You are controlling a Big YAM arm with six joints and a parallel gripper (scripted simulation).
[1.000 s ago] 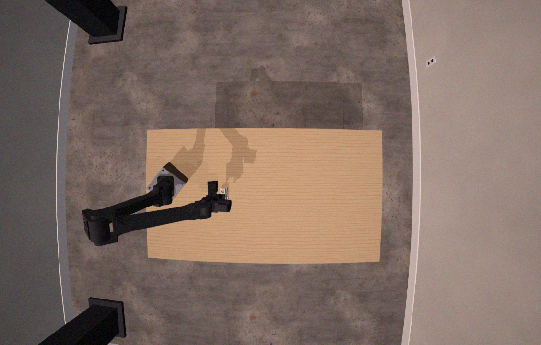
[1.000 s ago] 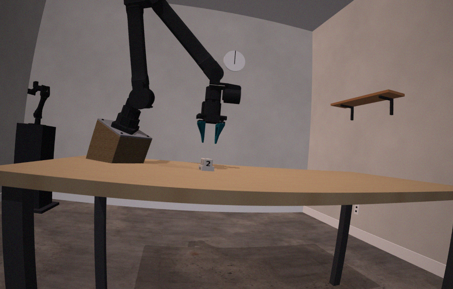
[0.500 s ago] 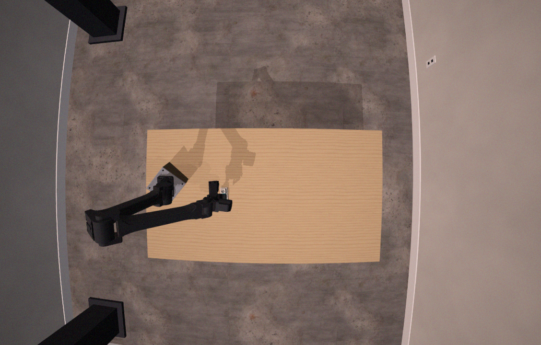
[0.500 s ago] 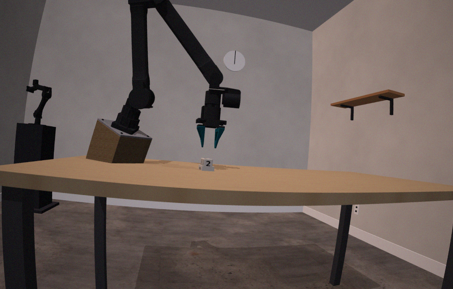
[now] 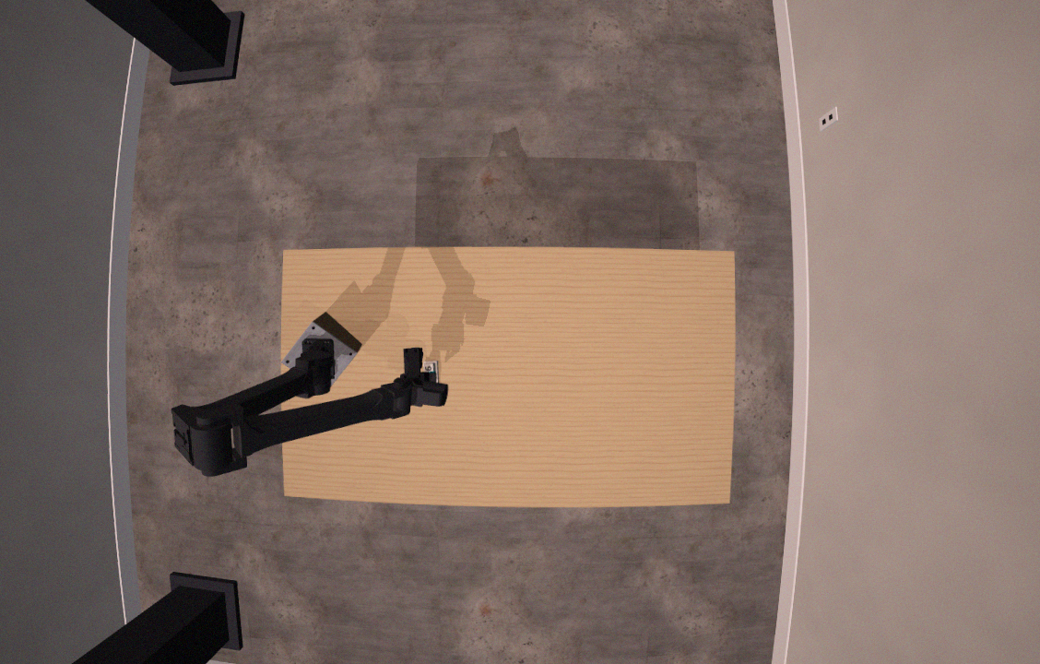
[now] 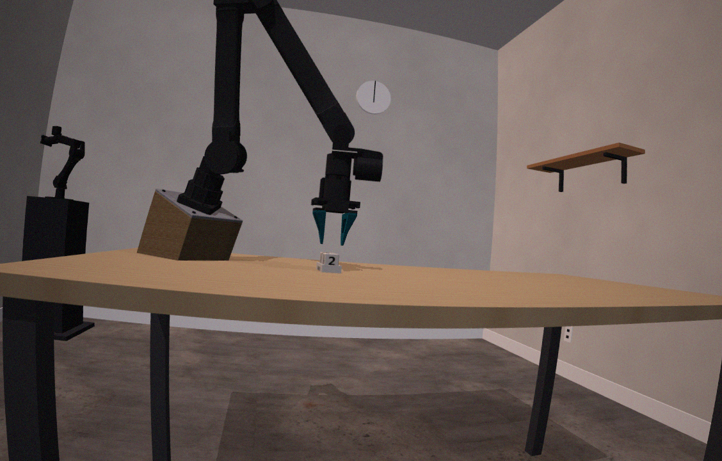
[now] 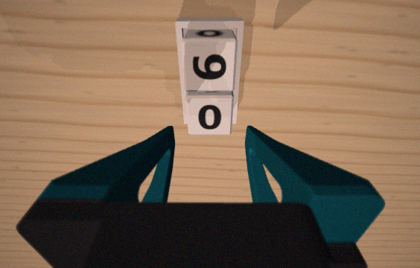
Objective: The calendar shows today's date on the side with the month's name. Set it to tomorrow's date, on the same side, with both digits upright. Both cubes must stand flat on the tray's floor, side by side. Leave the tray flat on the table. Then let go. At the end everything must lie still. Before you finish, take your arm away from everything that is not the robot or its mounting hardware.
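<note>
Right now the cube is 40 mm below my hand. The rest, counted from my hand: white tray 60 mm below, 20 mm to the left.
</note>
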